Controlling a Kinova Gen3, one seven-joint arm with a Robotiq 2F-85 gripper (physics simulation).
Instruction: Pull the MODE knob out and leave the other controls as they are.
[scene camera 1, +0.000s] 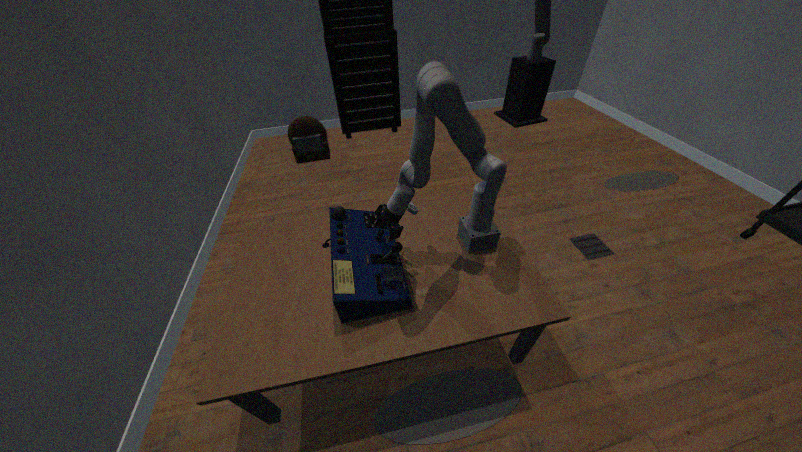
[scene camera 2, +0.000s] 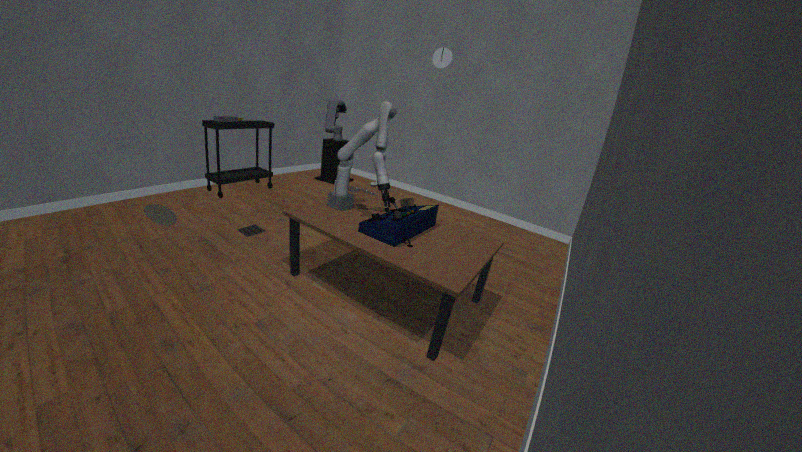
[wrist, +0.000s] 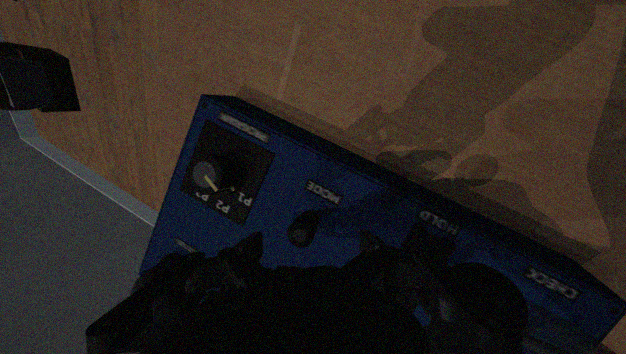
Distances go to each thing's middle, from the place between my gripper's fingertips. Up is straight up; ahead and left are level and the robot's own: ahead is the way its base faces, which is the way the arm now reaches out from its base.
Scene:
I see the small dark MODE knob (wrist: 301, 232) 3 cm below my hand, 1 cm to the right of it and 1 cm ahead of it. Also, from my hand: blue control panel (scene camera 1: 356, 251): 11 cm ahead, 4 cm to the left, 3 cm below; then HOLD lever (wrist: 499, 289): 11 cm to the left, 1 cm behind.

